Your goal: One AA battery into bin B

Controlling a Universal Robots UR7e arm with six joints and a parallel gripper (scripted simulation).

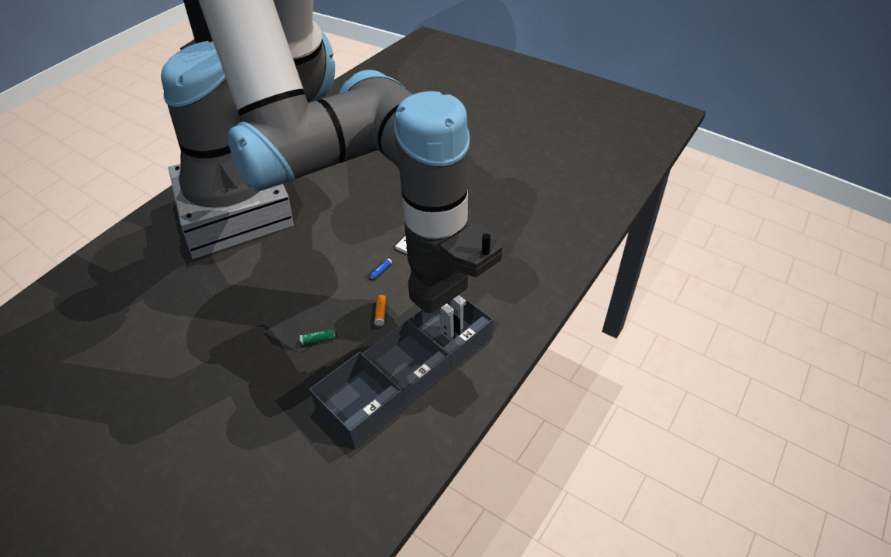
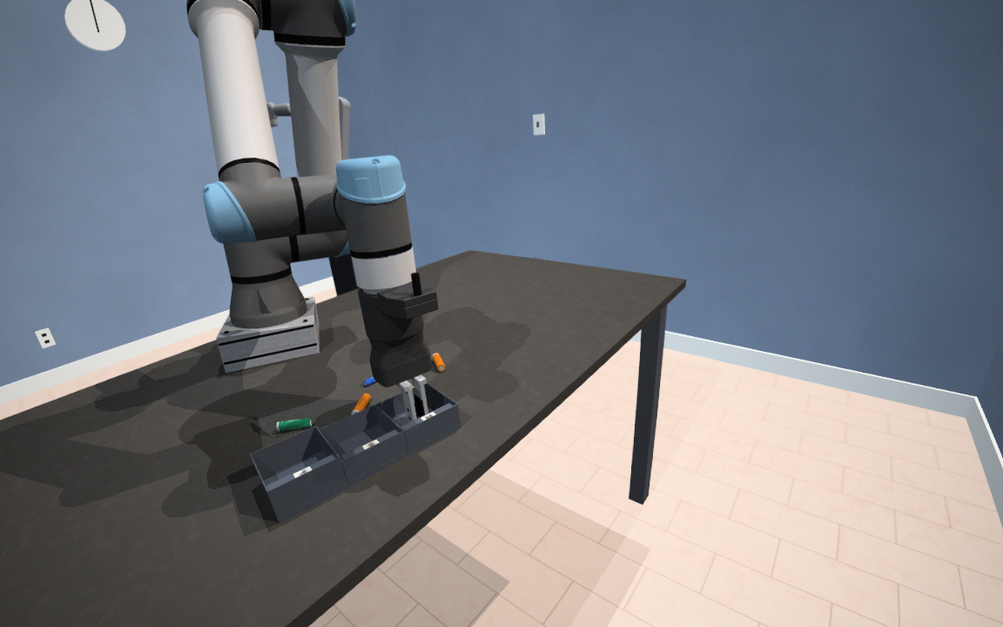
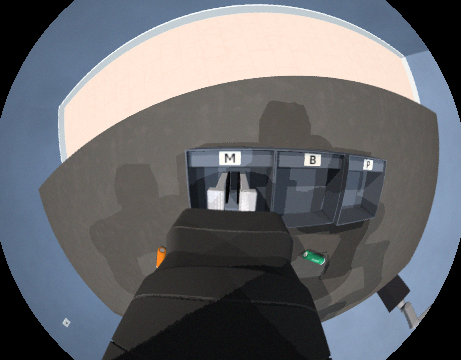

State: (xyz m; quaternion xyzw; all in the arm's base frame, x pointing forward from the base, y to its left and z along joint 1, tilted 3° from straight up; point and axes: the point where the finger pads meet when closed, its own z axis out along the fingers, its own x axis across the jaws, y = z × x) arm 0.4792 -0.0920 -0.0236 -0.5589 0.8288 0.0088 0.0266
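My hand is 17 cm past the green battery, 8 cm to the left of it and 3 cm above it. The rest, counted from my hand: bin (3 cm behind, 7 cm to the right, 1 cm below); then brass nut (7 cm behind, 7 cm to the left, 3 cm below); then blue battery (16 cm behind, 8 cm to the left, 3 cm below).
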